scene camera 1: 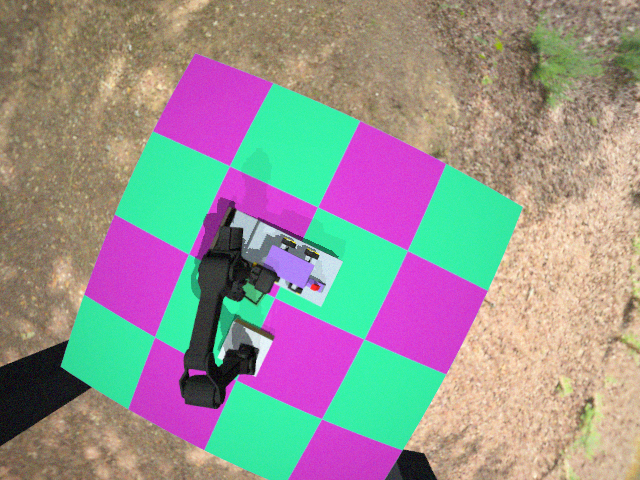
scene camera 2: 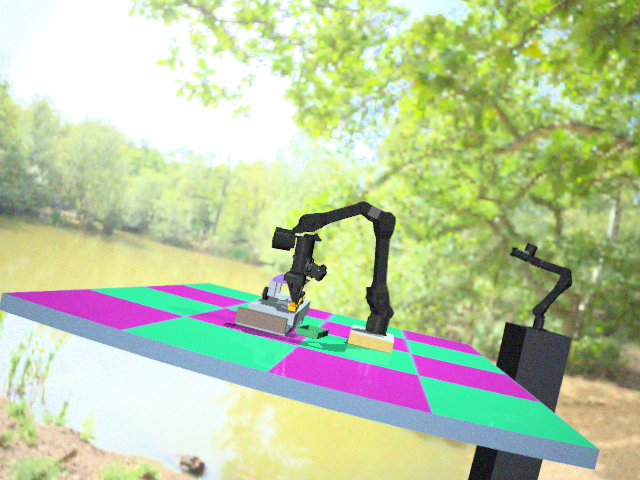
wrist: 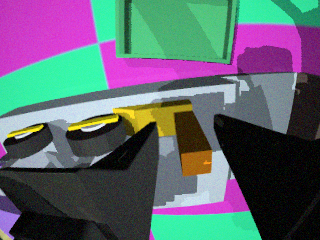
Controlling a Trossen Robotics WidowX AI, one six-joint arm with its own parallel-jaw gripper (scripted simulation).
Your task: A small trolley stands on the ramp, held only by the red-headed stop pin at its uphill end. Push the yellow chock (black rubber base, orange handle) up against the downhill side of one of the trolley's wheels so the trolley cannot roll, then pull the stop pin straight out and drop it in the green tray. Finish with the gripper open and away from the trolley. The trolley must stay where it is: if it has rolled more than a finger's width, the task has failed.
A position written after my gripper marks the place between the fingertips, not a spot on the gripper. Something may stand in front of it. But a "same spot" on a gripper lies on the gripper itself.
my gripper: scene camera 1 252, 268; scene camera 2; wrist
same spot on grey ramp: (scene camera 2: 277, 306) = (scene camera 1: 267, 253)
same spot on my gripper: (wrist: 119, 189) = (scene camera 2: 305, 282)
